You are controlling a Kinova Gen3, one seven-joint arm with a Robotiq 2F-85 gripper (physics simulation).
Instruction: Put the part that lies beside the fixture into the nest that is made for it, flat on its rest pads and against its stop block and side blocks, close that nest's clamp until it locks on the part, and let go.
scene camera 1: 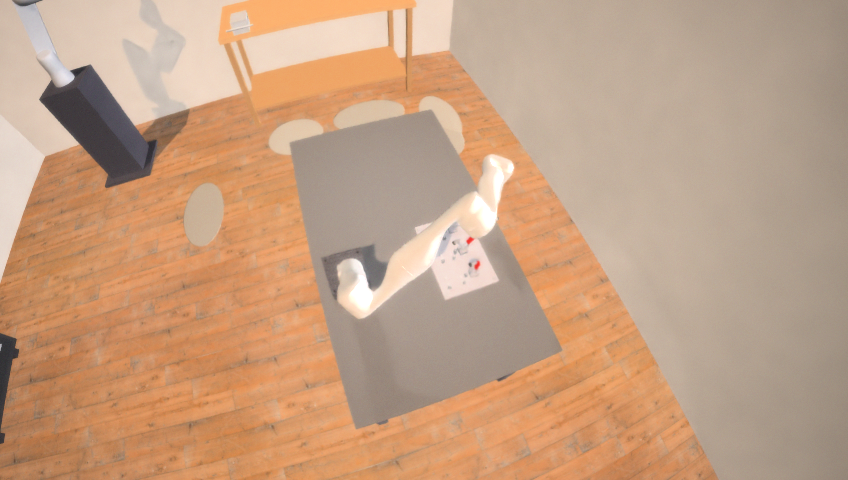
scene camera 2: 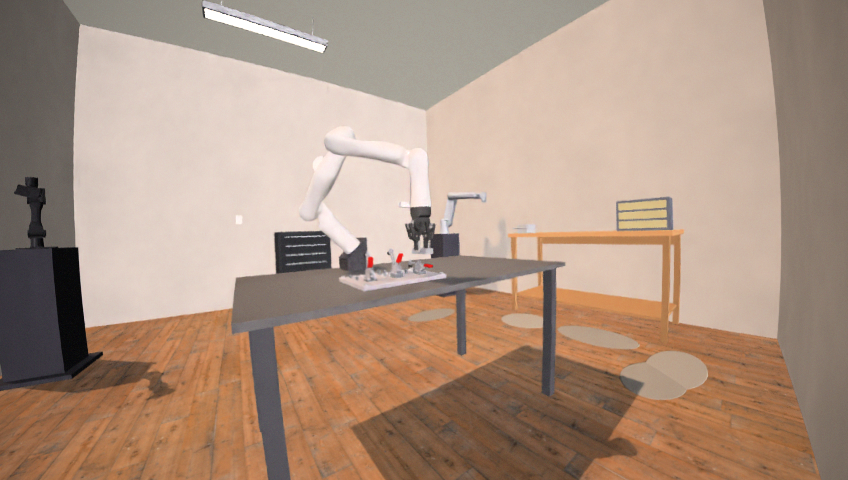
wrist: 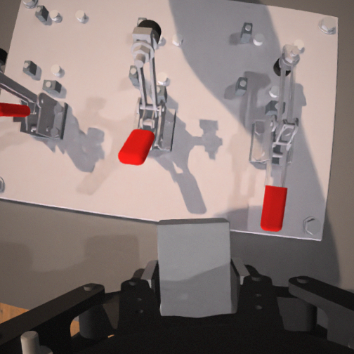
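Where they show: gripper, between the fingertips: (scene camera 2: 422, 251); arm's base, origin of its link: (scene camera 1: 350, 270) (scene camera 2: 353, 247).
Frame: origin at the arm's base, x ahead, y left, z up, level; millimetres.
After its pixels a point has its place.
Note:
My gripper (wrist: 194, 274) (scene camera 2: 423, 245) {x 557, y 70, z -3 mm} is shut on the part, a plain grey block (wrist: 195, 267) (scene camera 2: 423, 251) {x 587, y 57, z -1 mm}, held above the table. In scene camera 1 the arm hides both. The white fixture plate (wrist: 225, 175) (scene camera 1: 458, 290) {x 384, y -149, z -100 mm} (scene camera 2: 380, 285) {x 553, y -94, z -105 mm} bears three clamps with red handles. The right clamp (wrist: 280, 137) has its handle low and pointing outward. The middle clamp (wrist: 150, 120) has its handle raised. The left clamp (wrist: 50, 117) shows partly at the wrist view's left edge. Small grey blocks and round pale pads stand beyond each clamp. The part's underside is hidden.
The plate lies on the grey table (scene camera 1: 380, 196) {x 200, y 396, z -115 mm} (scene camera 2: 285, 297) {x 491, y -378, z -115 mm}, with hex bolts at its corners. The raised clamp arms and red handles stand up from it. The robot's base stands at the table's far side in scene camera 2. A wooden bench (scene camera 1: 333, 77) (scene camera 2: 595, 236) stands apart.

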